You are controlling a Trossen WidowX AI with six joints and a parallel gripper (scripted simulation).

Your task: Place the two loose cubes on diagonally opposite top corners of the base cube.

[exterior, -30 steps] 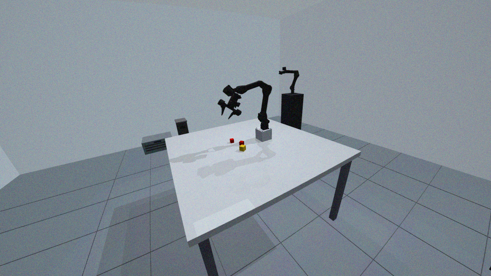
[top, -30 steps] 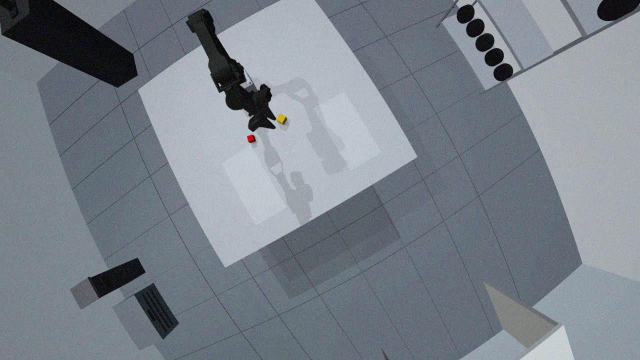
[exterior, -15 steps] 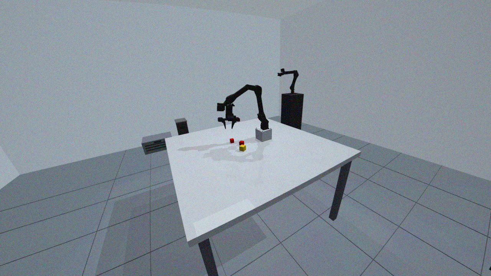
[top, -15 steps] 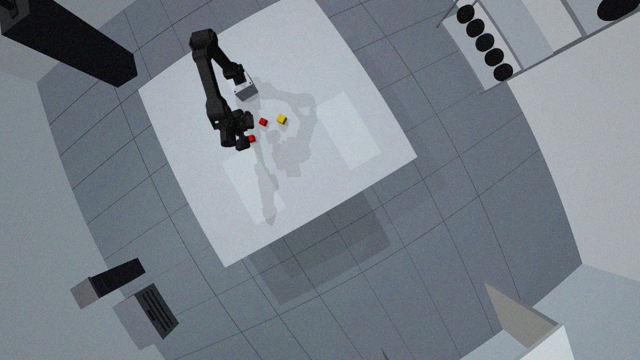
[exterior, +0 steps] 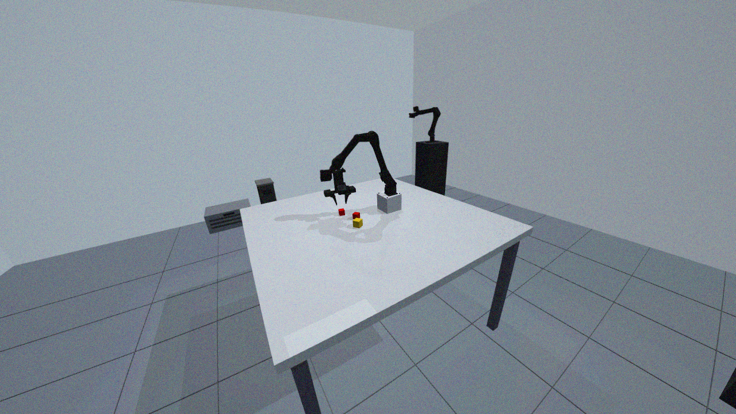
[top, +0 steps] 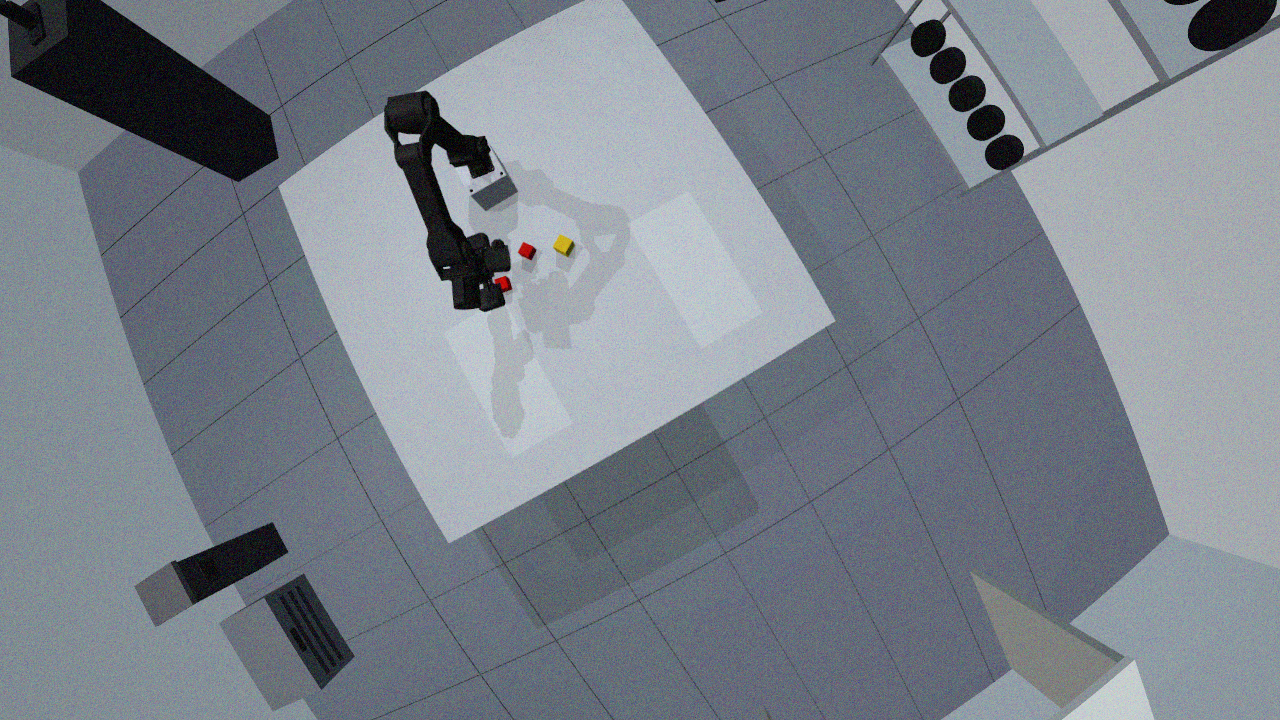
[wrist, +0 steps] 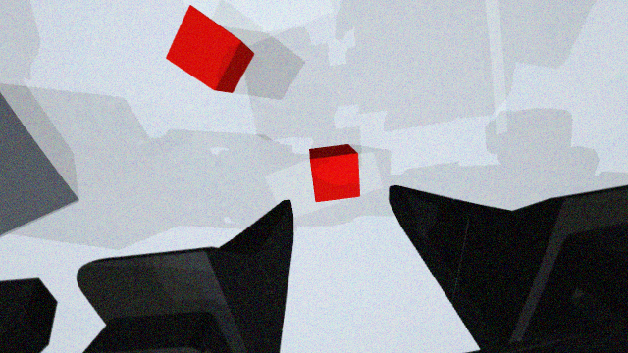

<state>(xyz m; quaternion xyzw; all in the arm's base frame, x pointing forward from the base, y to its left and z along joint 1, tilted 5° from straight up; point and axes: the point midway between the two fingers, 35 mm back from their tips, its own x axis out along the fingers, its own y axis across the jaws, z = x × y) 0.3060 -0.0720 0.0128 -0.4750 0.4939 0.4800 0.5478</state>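
The yellow cube lies 3 cm behind my gripper tip, 20 cm to the left of it and 5 cm below it.
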